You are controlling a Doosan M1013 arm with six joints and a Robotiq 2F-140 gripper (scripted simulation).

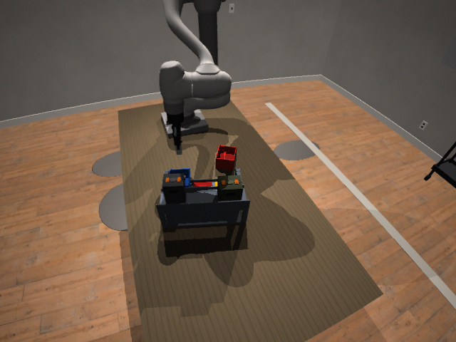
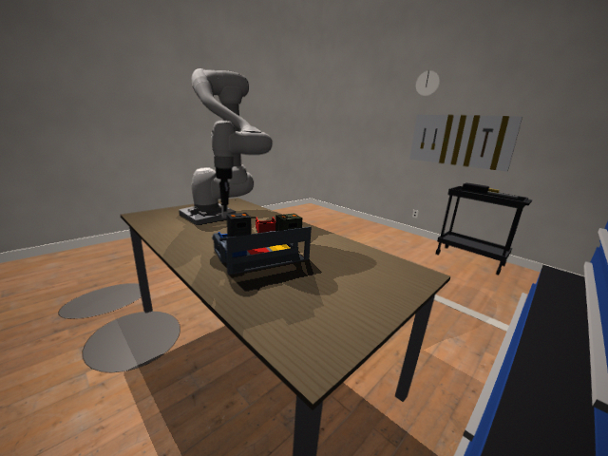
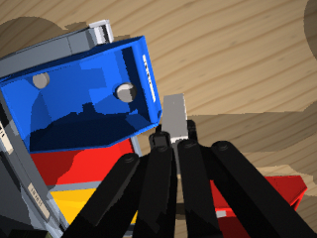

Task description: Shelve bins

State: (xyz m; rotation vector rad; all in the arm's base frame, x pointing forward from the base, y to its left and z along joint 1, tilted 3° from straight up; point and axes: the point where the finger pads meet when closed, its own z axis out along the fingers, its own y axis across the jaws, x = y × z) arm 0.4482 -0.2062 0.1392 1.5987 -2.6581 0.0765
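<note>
The blue bin is 100 mm ahead of my hand, 50 mm to the right of it and 120 mm below it. From my hand the other things lie so: green toolbox: 340 mm ahead, 90 mm to the left, 20 mm below; then red bin: 30 mm ahead, 270 mm to the left, 130 mm below; then dark box: 240 mm ahead, 120 mm to the right, 10 mm below.
</note>
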